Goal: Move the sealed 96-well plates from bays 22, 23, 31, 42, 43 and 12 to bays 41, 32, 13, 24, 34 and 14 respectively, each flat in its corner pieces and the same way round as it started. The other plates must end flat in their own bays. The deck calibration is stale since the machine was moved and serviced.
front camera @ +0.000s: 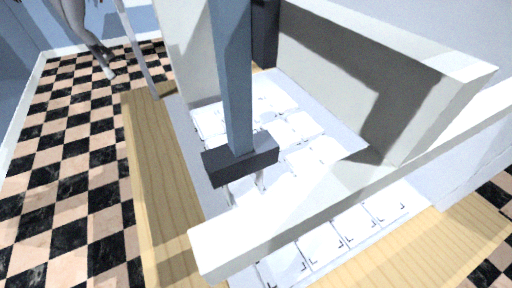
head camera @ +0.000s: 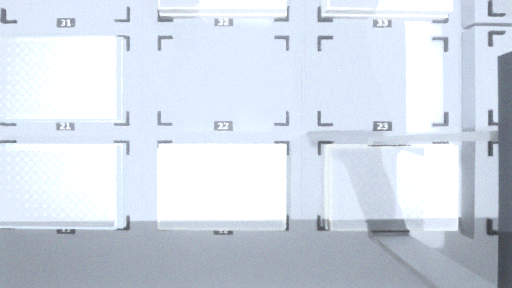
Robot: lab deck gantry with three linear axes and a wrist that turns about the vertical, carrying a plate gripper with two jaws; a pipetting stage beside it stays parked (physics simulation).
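Places are measured from the robot's base along level axes (x left, y up, z ahead), in centimetres.
Pixels of known places: gripper, between the fingertips: [front camera: 244, 194] [head camera: 385, 186]; robot's base, origin of its link: [front camera: 192, 119] [head camera: 5, 224].
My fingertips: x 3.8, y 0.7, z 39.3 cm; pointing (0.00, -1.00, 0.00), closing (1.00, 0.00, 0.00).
Ahead of a thing's pixels: the offset from my fingertips to its top centre. "*": to the spot under its first point.
My gripper [front camera: 246, 196] [head camera: 390, 188] is lowered over bay 13. Its jaw tips show as dark lines against both long edges of the plate in bay 13 {* dx -1.1, dy +0.7, dz -3.9 cm} [head camera: 350, 200], and it is shut on that plate. The plate lies square to the bay at deck height, slightly towards the right of its corner pieces. A bright plate {dx +0.2, dy +0.7, dz -16.4 cm} [head camera: 222, 185] lies in bay 12. Bays 22 {* dx +6.2, dy -0.7, dz -16.3 cm} [head camera: 223, 126] and 23 {* dx +6.1, dy -0.7, dz +0.1 cm} [head camera: 382, 126] hold no plate. Parts of plates show in bay 32 {* dx +17.6, dy +0.7, dz -16.1 cm} [head camera: 222, 7] and bay 33 {* dx +17.6, dy +0.7, dz -0.3 cm} [head camera: 385, 7]. Glare hides the seals.
Plates with visible wells lie in bay 21 {* dx +10.7, dy +0.7, dz -32.0 cm} [head camera: 60, 80] and bay 11 {* dx +0.5, dy +0.7, dz -32.1 cm} [head camera: 60, 185]. Corner pieces of the right-hand column show at the right edge, beside a dark block [head camera: 505, 170]. A pale beam [front camera: 300, 220] crosses in front of the deck in the front view.
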